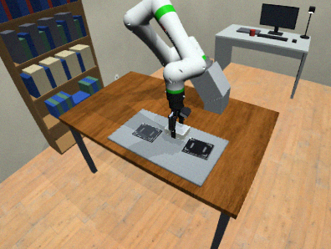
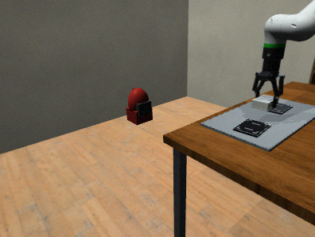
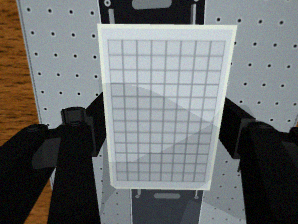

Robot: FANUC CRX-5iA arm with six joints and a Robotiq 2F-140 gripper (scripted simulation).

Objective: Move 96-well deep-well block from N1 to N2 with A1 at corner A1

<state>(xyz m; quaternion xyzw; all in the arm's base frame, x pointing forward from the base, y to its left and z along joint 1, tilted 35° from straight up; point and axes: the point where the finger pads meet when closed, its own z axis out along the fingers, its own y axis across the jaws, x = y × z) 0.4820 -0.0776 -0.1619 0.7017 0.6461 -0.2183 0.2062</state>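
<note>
My hand is 220 mm to the left of the plate nest N2 and 100 mm above it. Also, from my hand: white 96-well deep-well block 10 mm below; A1 corner mark 50 mm behind, 300 mm to the right, 100 mm below.
</note>
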